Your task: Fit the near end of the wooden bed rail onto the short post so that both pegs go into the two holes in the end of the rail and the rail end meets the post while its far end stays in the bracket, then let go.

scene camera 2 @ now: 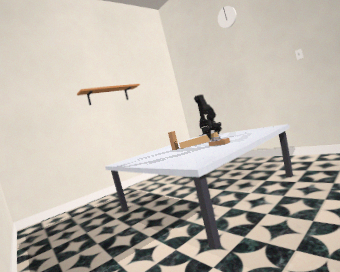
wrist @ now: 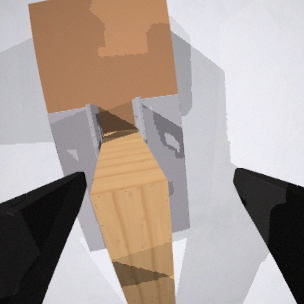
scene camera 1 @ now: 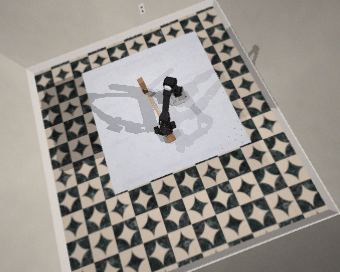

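Where they show: gripper, fingertip midpoint: (scene camera 2: 214,139) (wrist: 160,177); arm's base at its link origin: (scene camera 1: 177,93).
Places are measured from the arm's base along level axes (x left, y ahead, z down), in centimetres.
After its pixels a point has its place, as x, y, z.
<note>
The pale wooden rail (scene camera 1: 153,104) @[1.7, 24.5, 0.6] (scene camera 2: 193,142) @[5.4, 25.0, 3.5] (wrist: 134,215) @[30.1, 21.0, -2.3] runs from the short post to the bracket. The brown short post (scene camera 1: 141,83) @[-16.3, 27.8, -9.1] (scene camera 2: 172,139) @[-17.0, 30.1, -2.6] stands upright at the rail's other end; pegs, holes and any gap there are too small to tell. In the wrist view, one rail end lies between the thin upright walls of the grey bracket (wrist: 181,205) @[25.9, 24.9, 4.2], which adjoins a brown block (scene camera 1: 171,138) @[37.0, 19.7, 4.5] (scene camera 2: 219,142) @[34.4, 24.2, 6.0] (wrist: 75,65) @[35.1, 18.5, 4.4]. My gripper (scene camera 1: 164,131) @[28.8, 23.0, 3.1] (scene camera 2: 211,135) @[28.8, 23.0, 3.1] (wrist: 160,177) @[28.8, 23.0, 3.1] is open and empty above the bracket end, its fingers apart on either side of the rail.
The white table (scene camera 1: 190,165) @[64.9, 12.9, 7.9] (scene camera 2: 165,166) @[33.3, 80.1, 8.0] carries the parts. The arm's base (scene camera 1: 180,97) @[4.7, -1.1, -0.1] stands on it to the right of the rail in the first scene view. A wall shelf (scene camera 2: 107,90) and a clock (scene camera 2: 227,17) are far off. Arm shadows cross the table top.
</note>
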